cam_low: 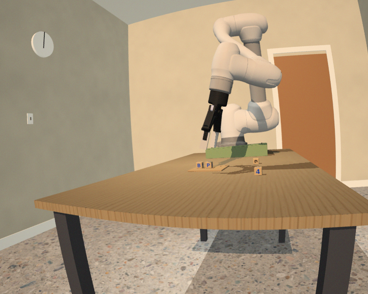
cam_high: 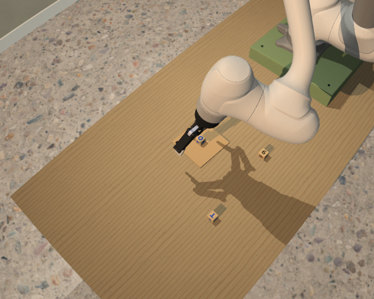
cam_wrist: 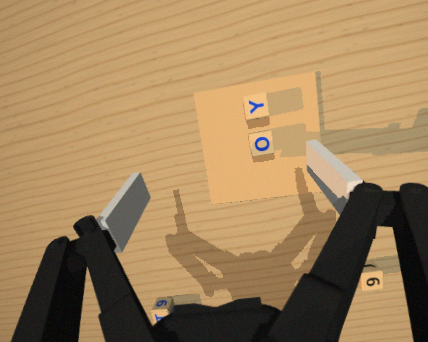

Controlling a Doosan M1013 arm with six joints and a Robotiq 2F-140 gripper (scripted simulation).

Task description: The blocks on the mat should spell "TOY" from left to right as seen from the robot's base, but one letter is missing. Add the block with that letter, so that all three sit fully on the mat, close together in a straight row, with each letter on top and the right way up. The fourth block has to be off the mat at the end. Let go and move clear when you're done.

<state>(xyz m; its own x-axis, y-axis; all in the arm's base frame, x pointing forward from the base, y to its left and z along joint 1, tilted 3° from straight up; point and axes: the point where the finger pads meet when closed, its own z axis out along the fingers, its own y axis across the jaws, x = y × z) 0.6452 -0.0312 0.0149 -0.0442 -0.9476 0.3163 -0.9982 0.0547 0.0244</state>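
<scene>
The T block lies 190 mm to the left of my hand, 140 mm ahead of it and 90 mm below it. Also, from my hand: O block: 80 mm below, 40 mm behind, 10 mm to the right; then Y block: 80 mm below, 50 mm to the right, 50 mm behind; then tan mat: 100 mm below, 40 mm behind, 10 mm to the right.
</scene>
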